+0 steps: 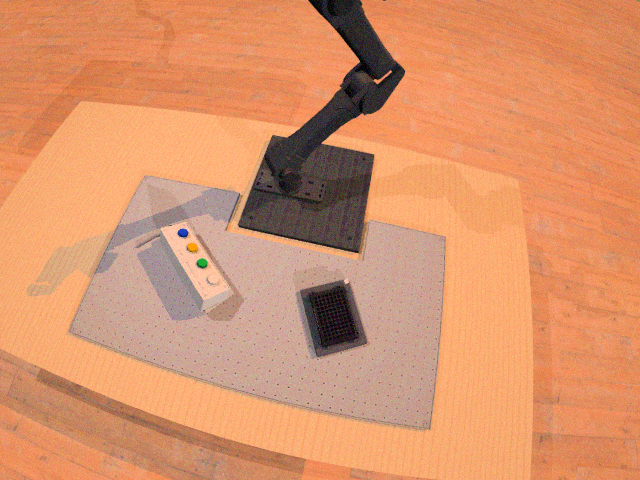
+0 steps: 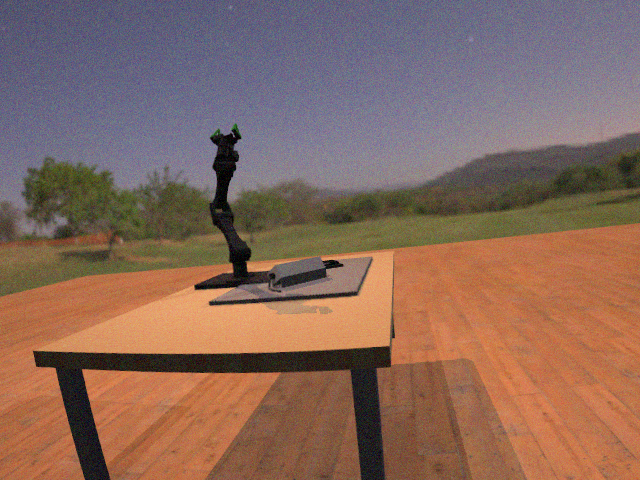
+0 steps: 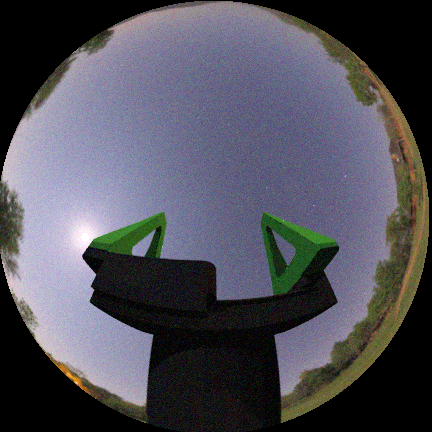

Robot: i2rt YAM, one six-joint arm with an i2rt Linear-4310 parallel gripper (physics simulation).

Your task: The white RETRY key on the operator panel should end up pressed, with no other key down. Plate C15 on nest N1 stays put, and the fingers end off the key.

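Seen in the pictures: gripper, fingertip midpoint: (image 2: 227,126) (image 3: 213,217); arm's base at its link origin: (image 1: 290,186) (image 2: 241,279).
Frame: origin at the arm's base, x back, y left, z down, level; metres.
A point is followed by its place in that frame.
The operator panel (image 1: 191,273) @(z -0.076, x -0.329, y -0.143 m) (image 2: 300,273) @(z -0.033, x -0.321, y -0.209 m) is a pale, long box at the left of the grey board. Its white key (image 1: 212,279) @(z -0.066, x -0.328, y -0.093 m) is at the end nearest the front; whether it is down is too small to tell. The green key (image 1: 202,263) @(z -0.066, x -0.297, y -0.130 m), the orange key (image 1: 192,247) @(z -0.066, x -0.265, y -0.170 m) and the blue key (image 1: 183,233) @(z -0.066, x -0.236, y -0.207 m) follow in a row. A black gridded plate (image 1: 334,316) @(z -0.022, x -0.335, y 0.193 m) sits on a dark nest (image 1: 362,336) @(z -0.008, x -0.365, y 0.267 m) right of the panel; no label is readable. My gripper (image 2: 225,129) @(z -0.722, x 0.060, y 0.195 m) (image 3: 213,217) @(z -0.722, x 0.060, y 0.195 m) is open and empty, high above the table and pointing up at the sky, far from the panel.
The perforated grey board (image 1: 258,356) @(z 0.004, x -0.462, y 0.044 m) (image 2: 348,289) @(z 0.004, x -0.522, y -0.413 m) lies on the wooden table (image 1: 480,330) @(z 0.017, x -0.291, y 0.581 m) (image 2: 206,335) @(z 0.017, x -0.215, y -0.835 m). The arm stands on a black base plate (image 1: 330,227) @(z 0.002, x -0.101, y 0.137 m) (image 2: 206,282) @(z -0.004, x 0.145, y -0.054 m) behind the board. A short cable (image 1: 148,240) @(z -0.001, x -0.257, y -0.337 m) comes from the panel's left side. Arm shadows fall across the board and table.
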